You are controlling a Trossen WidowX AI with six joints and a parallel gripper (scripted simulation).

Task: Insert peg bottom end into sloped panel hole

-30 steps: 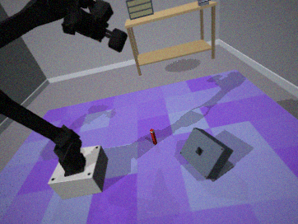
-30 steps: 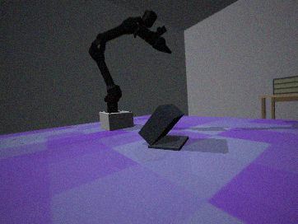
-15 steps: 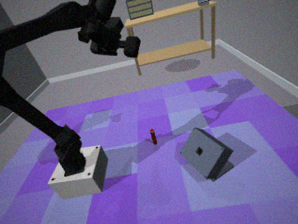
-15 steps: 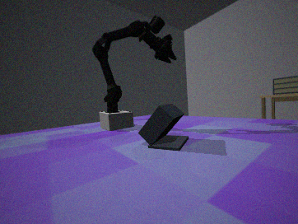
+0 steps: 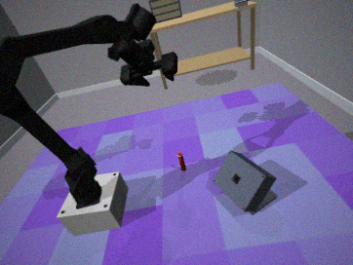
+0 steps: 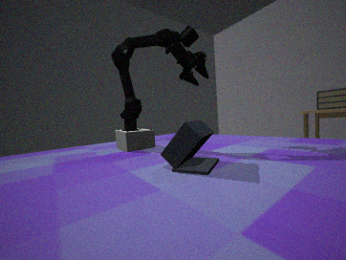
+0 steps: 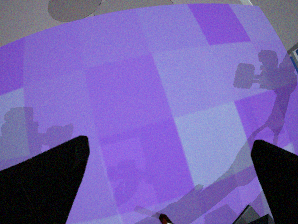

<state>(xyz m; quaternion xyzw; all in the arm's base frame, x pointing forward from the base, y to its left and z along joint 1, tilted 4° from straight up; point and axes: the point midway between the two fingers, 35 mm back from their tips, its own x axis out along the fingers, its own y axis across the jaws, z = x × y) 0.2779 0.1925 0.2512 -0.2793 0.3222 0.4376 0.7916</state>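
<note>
My gripper tip is now 240 mm above the red peg, 130 mm to the left of it and 10 mm past it. The rest, counted from my gripper tip: sloped grey panel 300 mm to the right, 230 mm below, 140 mm ahead; then grey foot plate 290 mm to the right, 290 mm below, 150 mm ahead.
</note>
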